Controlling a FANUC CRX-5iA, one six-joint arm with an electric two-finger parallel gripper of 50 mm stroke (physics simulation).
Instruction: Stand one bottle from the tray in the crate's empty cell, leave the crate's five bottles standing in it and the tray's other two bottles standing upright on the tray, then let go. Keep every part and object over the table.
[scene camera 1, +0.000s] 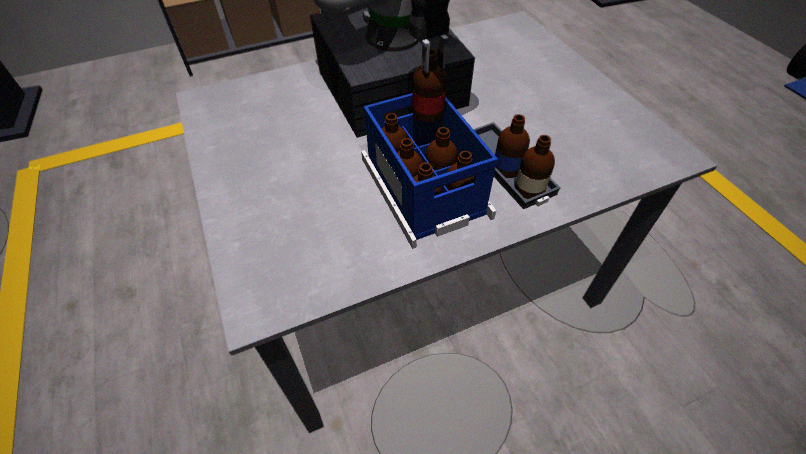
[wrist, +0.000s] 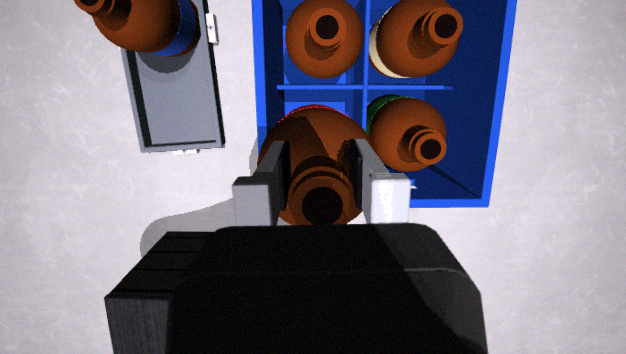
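Pixels of known places: gripper, fingertip midpoint: (scene camera 1: 433, 68) (wrist: 319, 161); arm's base, link origin: (scene camera 1: 392, 35).
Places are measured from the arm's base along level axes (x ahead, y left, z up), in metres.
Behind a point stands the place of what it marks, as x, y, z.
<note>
My gripper (scene camera 1: 434, 64) {0.336, -0.011, 0.103} (wrist: 319, 161) {0.336, -0.011, 0.103} is shut on the neck of a red-labelled brown bottle (scene camera 1: 428, 84) {0.353, -0.026, 0.077} (wrist: 320, 132) {0.349, -0.010, 0.089}. The bottle hangs upright over the empty cell, at the end of the blue crate (scene camera 1: 451, 209) {0.552, -0.038, -0.104} (wrist: 450, 203) {0.290, -0.124, 0.007} nearest the robot base. Its base looks near the rim level; whether it is inside the cell is hard to tell. Five bottles stand in the crate, among them one (scene camera 1: 442, 152) {0.435, -0.018, -0.046} (wrist: 300, 42) {0.404, 0.011, -0.044} in the neighbouring cell and a green-labelled one (wrist: 415, 120) {0.349, -0.098, -0.042} beside the empty cell. The tray (scene camera 1: 487, 138) {0.302, 0.169, -0.163} (wrist: 177, 107) {0.324, 0.162, -0.163} bears an upright blue-labelled bottle (scene camera 1: 513, 145) {0.449, 0.152, -0.061} (wrist: 145, 27) {0.404, 0.148, -0.052} and a cream-labelled bottle (scene camera 1: 537, 163) {0.525, 0.172, -0.055}.
The dark robot base block (scene camera 1: 406, 73) {0.169, -0.015, -0.011} (wrist: 140, 320) {0.129, 0.144, -0.013} stands behind the crate. White stops (scene camera 1: 452, 225) {0.564, -0.037, -0.146} line the crate's foot, and a small white stop (scene camera 1: 542, 200) {0.553, 0.194, -0.154} sits at the tray's front edge. The thin blue divider (wrist: 320, 87) {0.368, -0.011, -0.074} borders the empty cell.
</note>
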